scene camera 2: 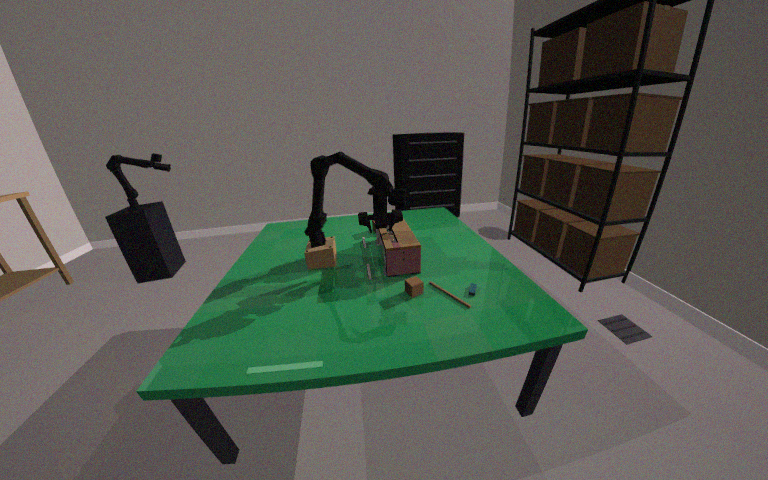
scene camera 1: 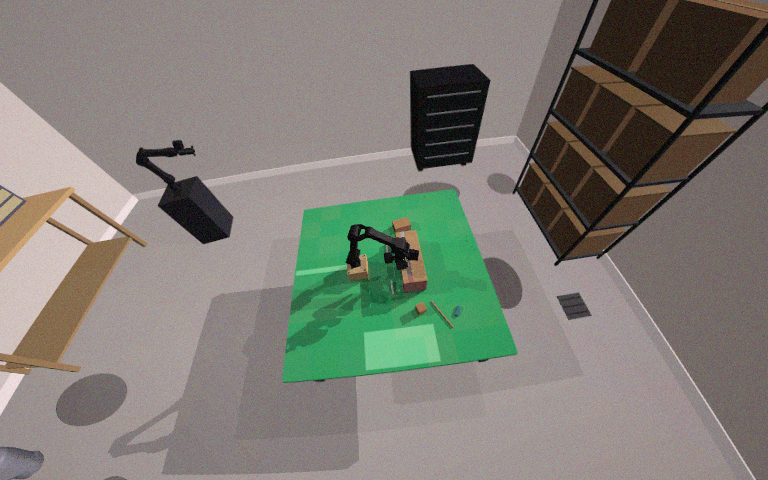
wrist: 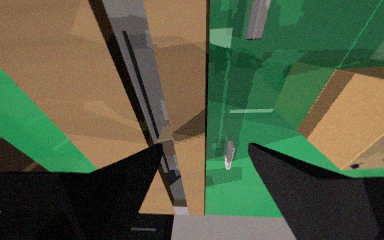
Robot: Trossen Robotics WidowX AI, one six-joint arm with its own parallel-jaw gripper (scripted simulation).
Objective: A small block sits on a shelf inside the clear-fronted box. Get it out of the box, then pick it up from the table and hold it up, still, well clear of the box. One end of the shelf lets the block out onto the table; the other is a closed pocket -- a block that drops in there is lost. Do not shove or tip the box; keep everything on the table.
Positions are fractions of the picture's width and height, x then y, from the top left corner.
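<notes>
What I can see is my gripper (scene camera 2: 0.50, 0.48), and it's there at (wrist: 0.53, 0.61) too.
</notes>
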